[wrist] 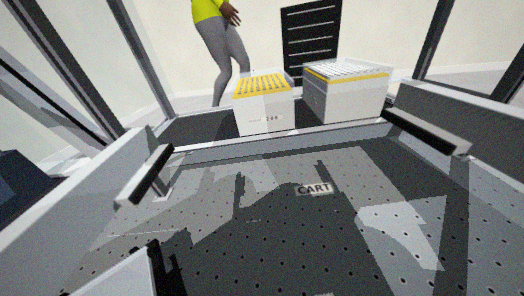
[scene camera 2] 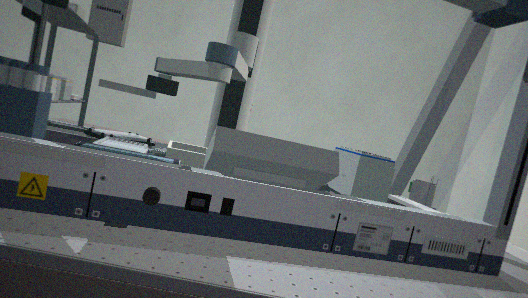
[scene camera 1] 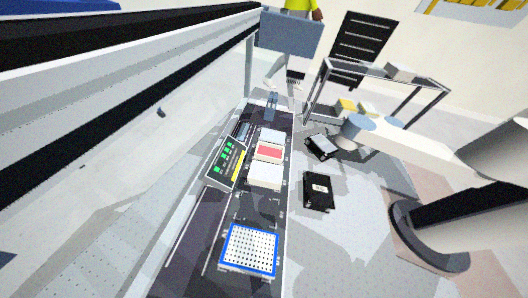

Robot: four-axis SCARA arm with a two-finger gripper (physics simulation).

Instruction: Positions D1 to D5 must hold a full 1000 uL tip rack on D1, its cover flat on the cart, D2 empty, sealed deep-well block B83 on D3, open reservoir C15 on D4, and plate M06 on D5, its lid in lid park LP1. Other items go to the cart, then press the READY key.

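Seen in the pictures: gripper, fingertip midpoint: [wrist: 274, 117]; arm's base, link origin: [scene camera 1: 423, 231].
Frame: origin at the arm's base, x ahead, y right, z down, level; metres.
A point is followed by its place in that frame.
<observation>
A blue-rimmed tip rack [scene camera 1: 250, 250] [scene camera 2: 372, 175], uncovered, stands on D1. D2 [scene camera 1: 259, 206] @(x 0.644, y -0.208, z -0.069 m) holds no item. A white block [scene camera 1: 266, 174] @(x 0.662, y -0.108, z -0.114 m) is on D3, its top pale. An open reservoir [scene camera 1: 270, 152] @(x 0.688, y 0.032, z -0.081 m) with red contents is on D4. A pale plate [scene camera 1: 272, 135] @(x 0.716, y 0.146, z -0.080 m) is on D5. A pale lid [scene camera 1: 323, 143] @(x 0.456, y 0.234, z -0.071 m) [wrist: 117, 277] @(x 0.482, y 0.285, z -0.071 m) lies on a black lid park right of the deck. My gripper [wrist: 274, 117] @(x 0.330, y 0.362, z -0.189 m) is open and empty, with its fingers wide apart above the perforated table, the lid at lower left. The cart [scene camera 1: 327, 65] @(x 0.586, y 0.444, z -0.362 m) stands behind. Item labels are too small to read.
Two yellow-topped tip boxes [scene camera 1: 346, 106] @(x 0.392, y 0.483, z -0.183 m) [wrist: 264, 107] @(x 0.361, y 0.475, z -0.153 m) stand on the cart's lower shelf; a grey-white box [scene camera 1: 400, 71] @(x 0.269, y 0.499, z -0.399 m) is on its top. A black stand [scene camera 1: 318, 190] @(x 0.450, y -0.050, z -0.061 m) sits beside the deck. A sloped panel [scene camera 1: 227, 162] @(x 0.805, y -0.138, z -0.138 m) shows several green lights. A person [wrist: 220, 40] stands behind the cart.
</observation>
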